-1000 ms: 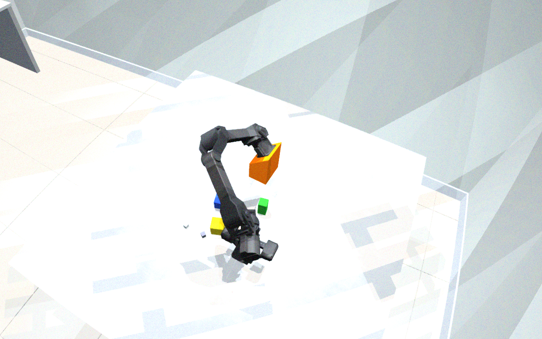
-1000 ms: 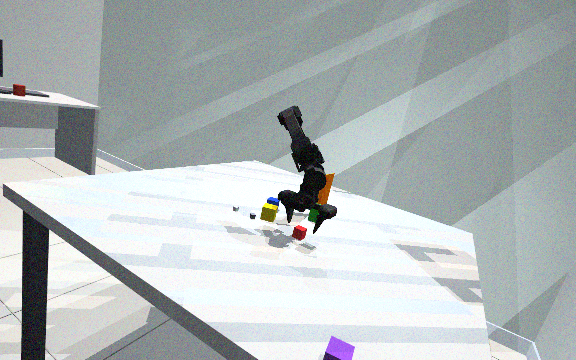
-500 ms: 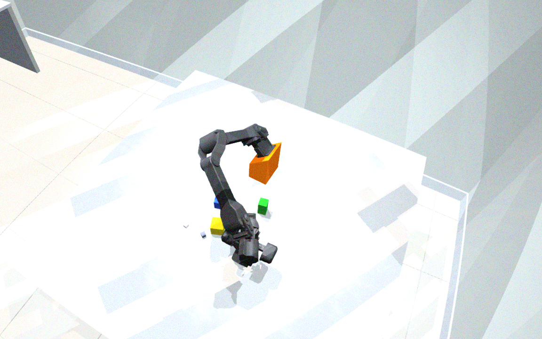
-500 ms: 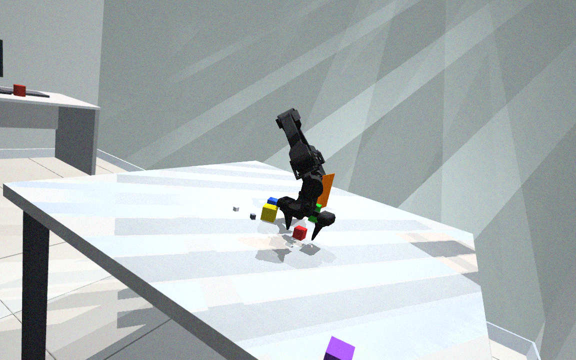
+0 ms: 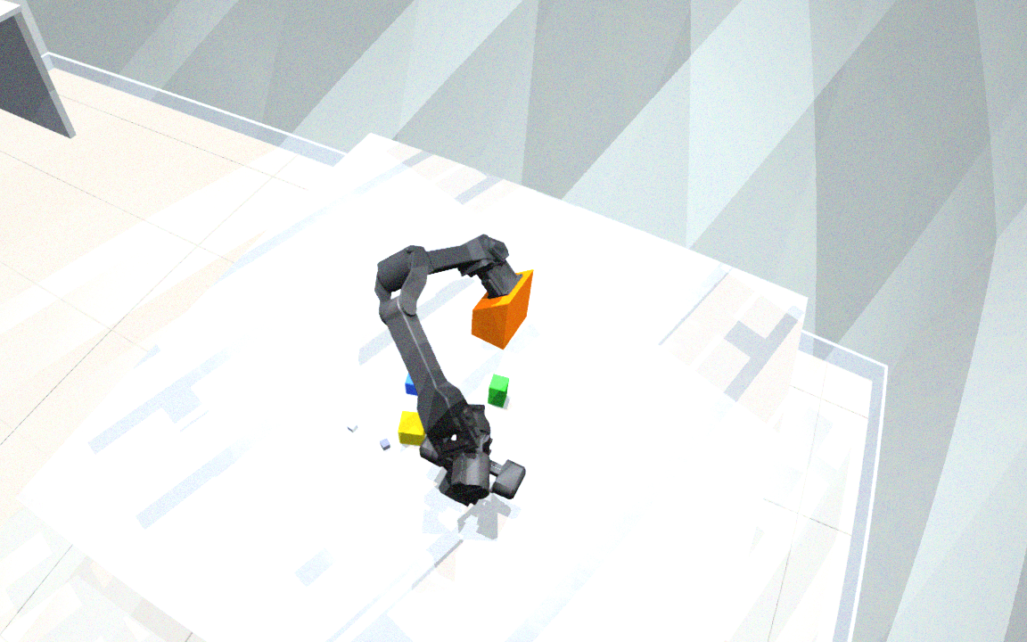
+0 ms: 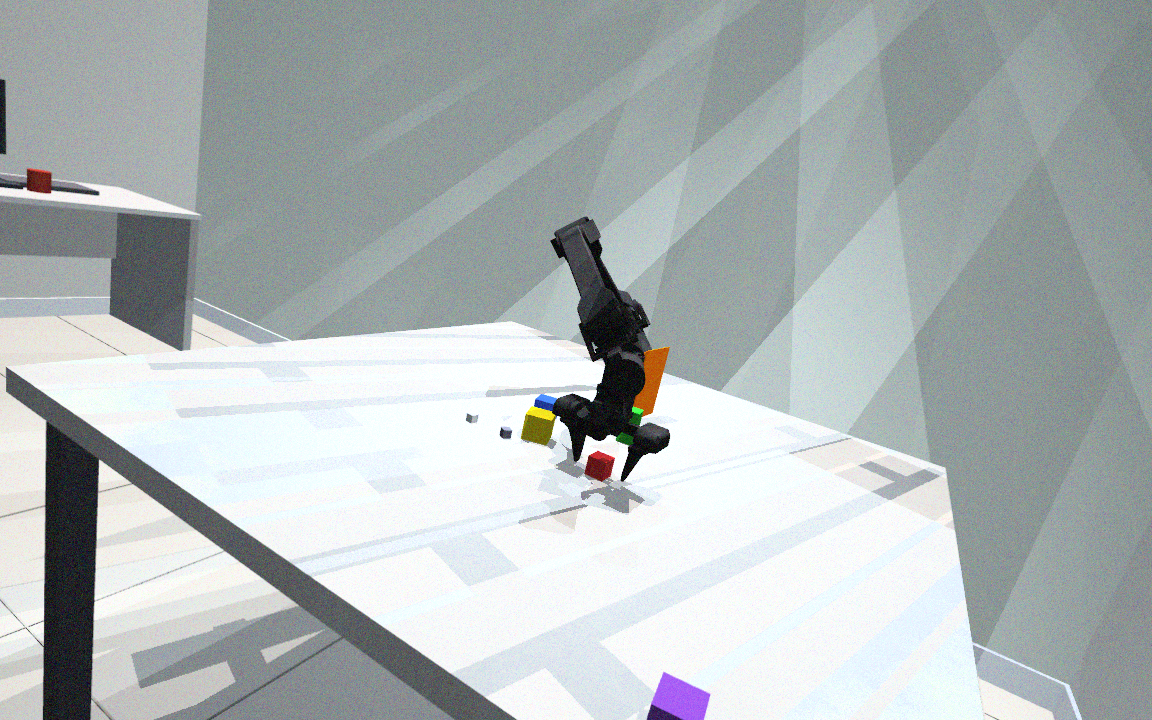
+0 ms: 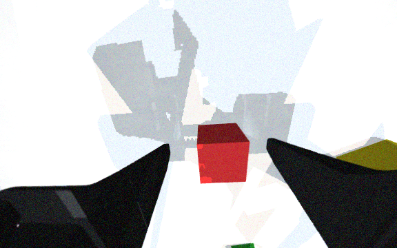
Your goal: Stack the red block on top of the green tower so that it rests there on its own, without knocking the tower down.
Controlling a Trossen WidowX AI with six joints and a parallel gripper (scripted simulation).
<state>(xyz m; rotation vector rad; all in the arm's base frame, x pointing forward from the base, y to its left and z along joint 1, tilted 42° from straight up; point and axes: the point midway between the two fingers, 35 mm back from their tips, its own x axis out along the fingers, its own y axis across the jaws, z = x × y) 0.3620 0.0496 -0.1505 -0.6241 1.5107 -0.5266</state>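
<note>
Now: the red block 1 cm above my gripper tip. From my gripper tip the other things lie so: yellow block (15 cm to the right, 3 cm behind, 2 cm above); then purple block (39 cm ahead, 31 cm to the left, 1 cm above); then blue block (20 cm to the right, 12 cm behind, 1 cm above).
</note>
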